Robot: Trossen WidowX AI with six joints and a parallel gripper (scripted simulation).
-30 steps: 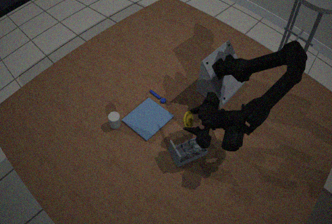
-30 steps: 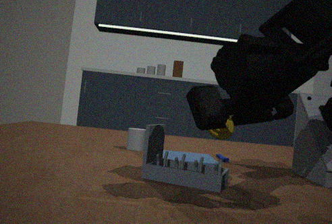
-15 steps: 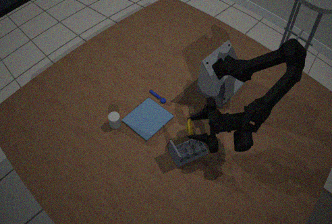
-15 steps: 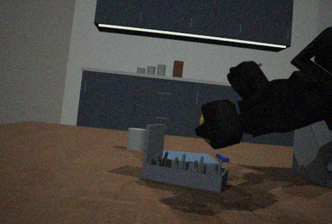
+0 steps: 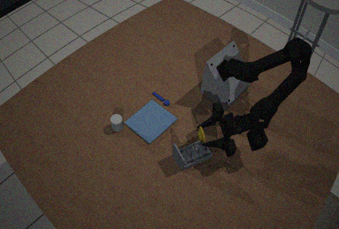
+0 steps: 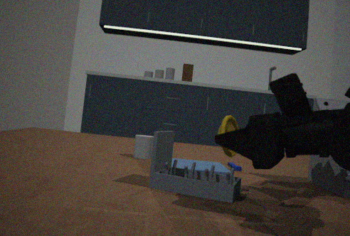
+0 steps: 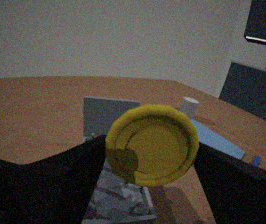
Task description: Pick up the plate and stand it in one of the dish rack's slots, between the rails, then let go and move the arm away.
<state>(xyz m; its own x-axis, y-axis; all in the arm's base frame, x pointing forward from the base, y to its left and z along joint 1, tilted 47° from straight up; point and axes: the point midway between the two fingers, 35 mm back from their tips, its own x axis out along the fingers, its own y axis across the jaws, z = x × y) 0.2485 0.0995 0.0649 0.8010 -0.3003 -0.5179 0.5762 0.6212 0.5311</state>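
Now: the grey dish rack 4 cm ahead of my gripper tip, 1 cm to the left of it and 6 cm below it. From my gripper tip the other things lie so: yellow plate (1 cm behind); then blue spoon (8 cm behind, 23 cm to the right, 8 cm below); then blue mat (2 cm ahead, 20 cm to the right, 8 cm below).
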